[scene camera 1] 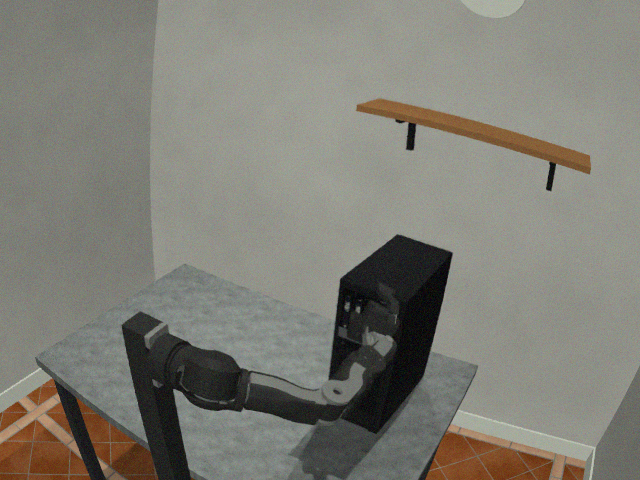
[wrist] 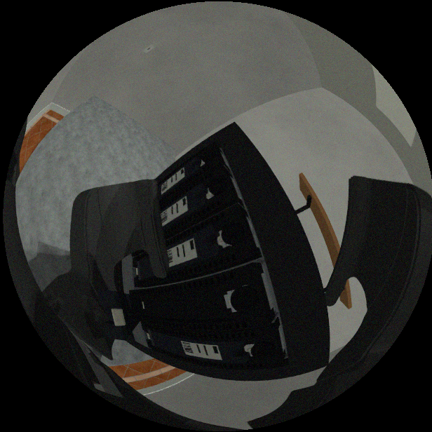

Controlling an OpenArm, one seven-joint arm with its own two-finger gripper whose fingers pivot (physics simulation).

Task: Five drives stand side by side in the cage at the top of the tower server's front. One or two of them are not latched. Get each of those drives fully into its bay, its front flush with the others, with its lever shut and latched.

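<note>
The black tower server stands on the table, its front toward the arm. In the wrist view its five dark drives lie side by side, running top to bottom. The fourth drive has its lever swung out toward the lower left, with a pale tab at its end; I cannot tell how flush its front is. The other drives, such as the third and the fifth, show white labels and look shut. My gripper is at the cage, its fingers apart with nothing held; one finger covers part of the drives' left ends.
The grey table carries the tower near its right end. The arm reaches across it from a dark post. A wooden shelf is on the wall above and behind the tower.
</note>
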